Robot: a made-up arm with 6 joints.
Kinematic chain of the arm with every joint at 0, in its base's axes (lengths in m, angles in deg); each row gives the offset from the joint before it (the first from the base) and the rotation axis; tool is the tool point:
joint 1: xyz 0 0 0.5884 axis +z
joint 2: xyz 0.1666 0 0 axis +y
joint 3: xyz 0 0 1.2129 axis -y
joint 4: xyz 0 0 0.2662 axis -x
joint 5: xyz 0.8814 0 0 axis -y
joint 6: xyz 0.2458 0 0 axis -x
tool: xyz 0 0 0
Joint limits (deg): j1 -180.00..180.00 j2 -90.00..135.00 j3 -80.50..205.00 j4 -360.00..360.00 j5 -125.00..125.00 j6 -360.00..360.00
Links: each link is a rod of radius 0.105 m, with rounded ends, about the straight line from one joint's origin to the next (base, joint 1, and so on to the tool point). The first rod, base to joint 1, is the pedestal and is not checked.
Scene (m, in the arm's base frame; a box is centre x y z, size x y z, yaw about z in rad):
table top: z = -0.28
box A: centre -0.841 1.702 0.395 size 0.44 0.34 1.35 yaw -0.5
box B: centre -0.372 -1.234 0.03 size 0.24 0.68 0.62 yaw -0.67
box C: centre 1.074 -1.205 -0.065 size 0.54 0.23 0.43 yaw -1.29
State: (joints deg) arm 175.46 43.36 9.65 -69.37 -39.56 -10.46
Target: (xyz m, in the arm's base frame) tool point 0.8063 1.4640 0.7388
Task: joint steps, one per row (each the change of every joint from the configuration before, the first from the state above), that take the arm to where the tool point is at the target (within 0.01 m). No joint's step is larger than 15 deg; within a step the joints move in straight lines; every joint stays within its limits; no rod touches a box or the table.
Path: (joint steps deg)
1: -12.56 -2.24 -0.29 0.55 1.47 0.00
2: -12.56 -2.24 -0.29 0.56 1.47 0.00
3: -12.56 -2.24 -0.30 0.55 1.48 0.00
4: -12.56 -2.24 -0.29 0.55 1.47 0.00
5: -12.56 -2.24 -0.29 0.55 1.47 0.00
6: -13.85 1.38 -6.98 1.32 0.12 0.00
7: -13.84 1.39 -6.98 1.31 0.12 0.00
8: -13.85 1.39 -6.98 1.31 0.12 0.00
9: -13.85 1.39 -6.98 1.32 0.12 0.00

